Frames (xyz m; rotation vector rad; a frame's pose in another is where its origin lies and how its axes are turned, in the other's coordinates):
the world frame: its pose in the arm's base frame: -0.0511 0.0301 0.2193 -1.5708 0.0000 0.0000
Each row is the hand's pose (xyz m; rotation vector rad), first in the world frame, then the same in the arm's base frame.
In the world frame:
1: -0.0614 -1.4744 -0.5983 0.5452 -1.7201 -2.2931
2: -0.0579 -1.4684 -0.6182 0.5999 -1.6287 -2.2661
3: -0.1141 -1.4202 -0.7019 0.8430 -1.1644 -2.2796
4: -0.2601 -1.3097 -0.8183 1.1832 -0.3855 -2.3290
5: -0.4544 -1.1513 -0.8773 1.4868 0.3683 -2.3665
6: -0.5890 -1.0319 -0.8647 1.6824 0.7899 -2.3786
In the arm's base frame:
1: -0.1125 -0.5682 1.6937 0.1456 -2.6869 -0.3836
2: -0.1090 -0.5881 1.6877 0.1251 -2.6022 -0.4259
3: -0.1652 -0.6718 1.6395 0.1515 -2.2584 -0.7313
4: -0.3112 -0.7882 1.5290 0.3209 -1.7164 -1.2289
5: -0.5055 -0.8472 1.3706 0.6205 -1.2061 -1.6507
6: -0.6401 -0.8346 1.2512 0.8703 -0.9239 -1.8427

